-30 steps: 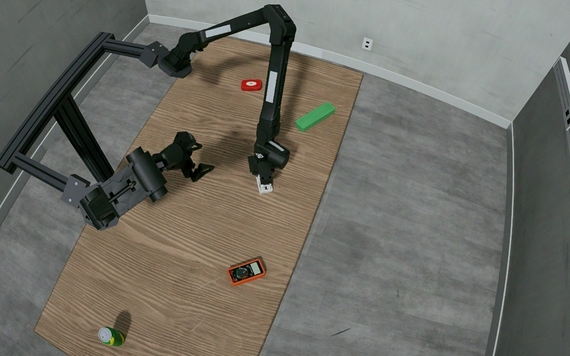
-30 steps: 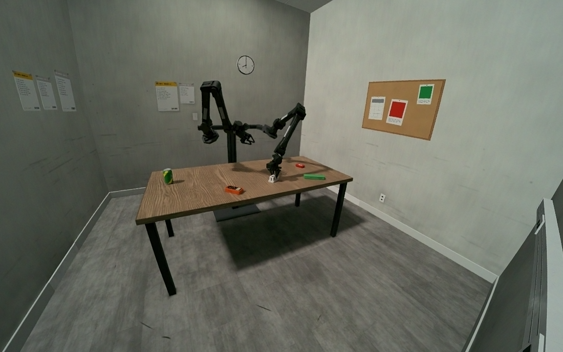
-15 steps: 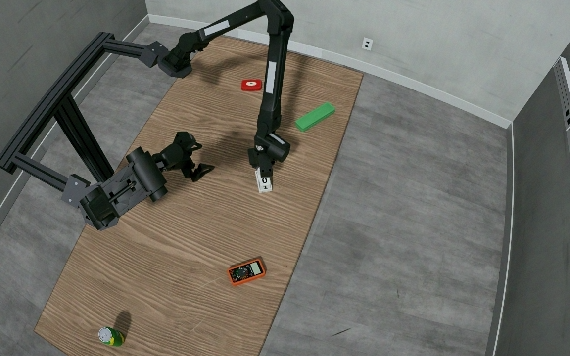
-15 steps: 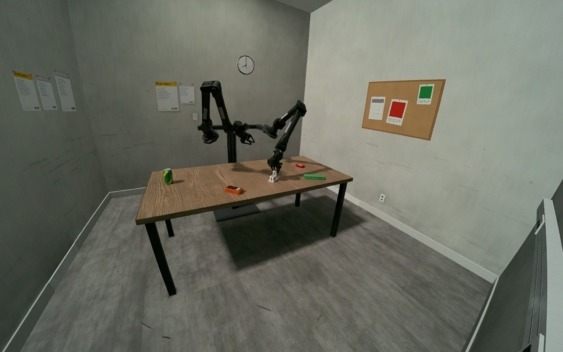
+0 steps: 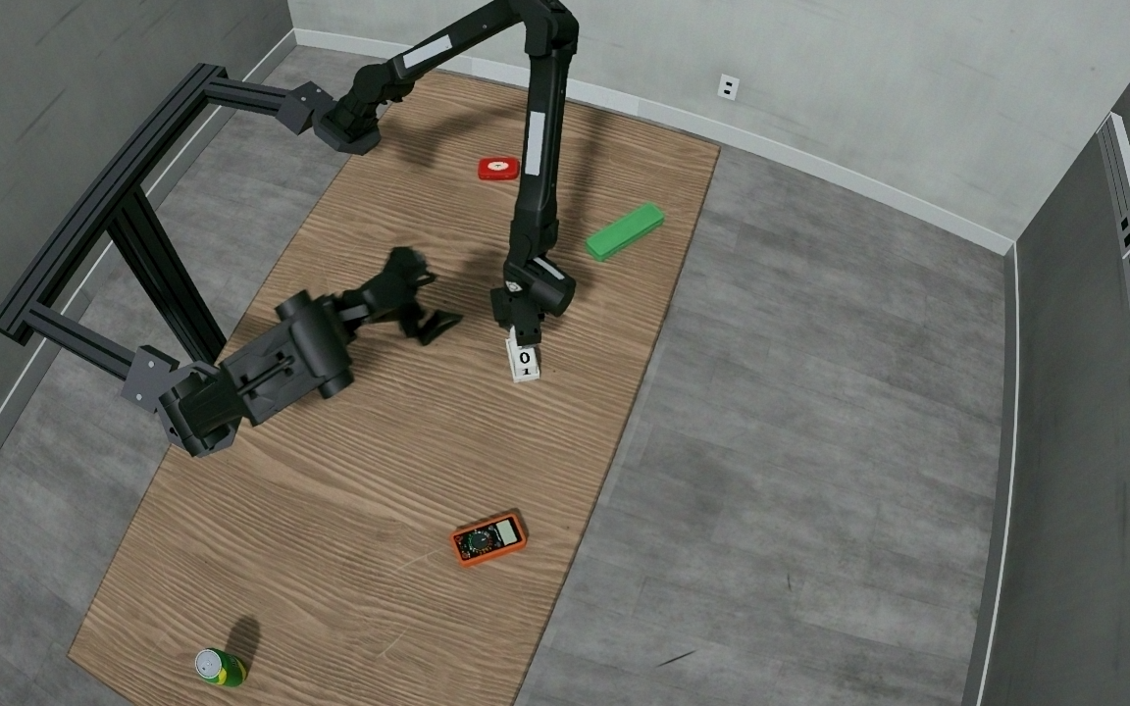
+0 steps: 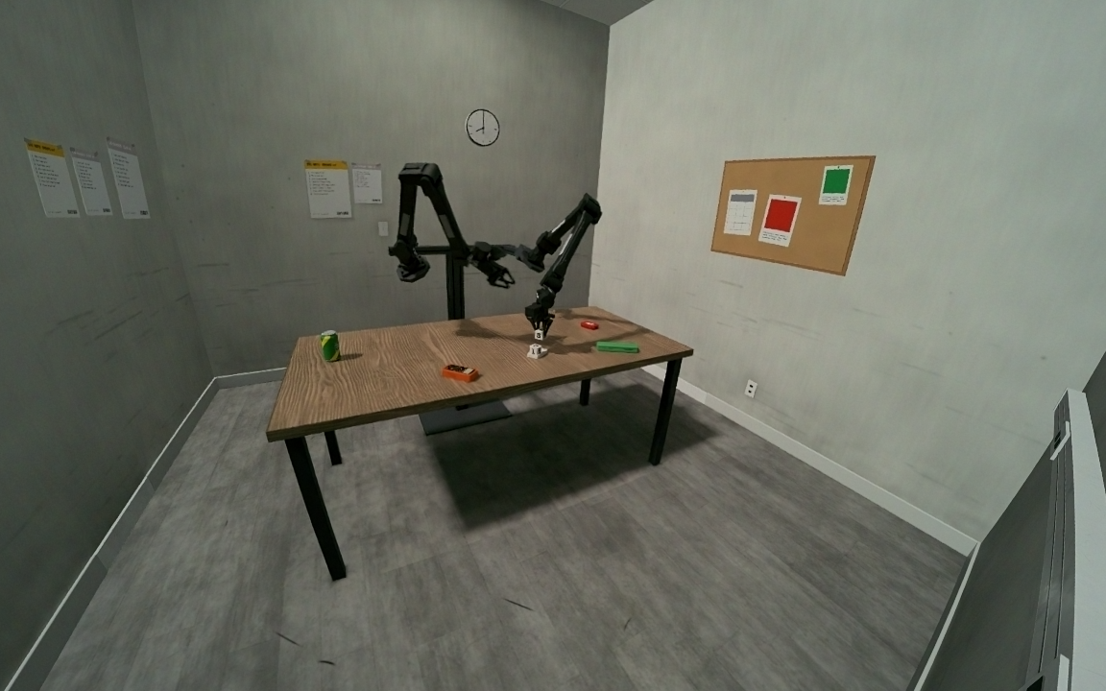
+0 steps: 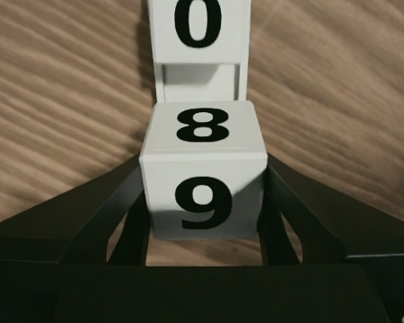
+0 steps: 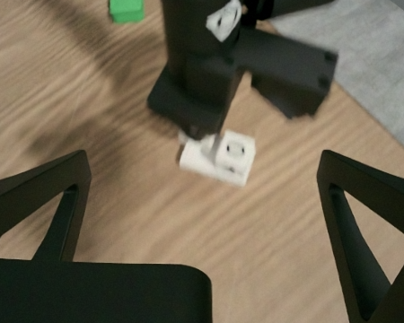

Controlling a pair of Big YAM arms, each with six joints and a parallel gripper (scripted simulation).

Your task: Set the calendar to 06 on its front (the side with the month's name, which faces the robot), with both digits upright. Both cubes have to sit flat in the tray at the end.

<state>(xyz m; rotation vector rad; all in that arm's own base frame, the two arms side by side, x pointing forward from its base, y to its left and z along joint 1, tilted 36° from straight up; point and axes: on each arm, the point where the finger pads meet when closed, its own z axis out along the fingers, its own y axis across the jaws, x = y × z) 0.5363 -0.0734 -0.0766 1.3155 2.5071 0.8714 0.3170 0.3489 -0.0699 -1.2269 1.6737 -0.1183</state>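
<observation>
Right now the white tray is 90 mm below my left hand, 20 mm to the right of it and 10 mm ahead of it. Also, from my left hand: orange multimeter 410 mm to the right, 80 mm below, 50 mm ahead; red case 450 mm to the left, 180 mm behind, 80 mm below.
</observation>
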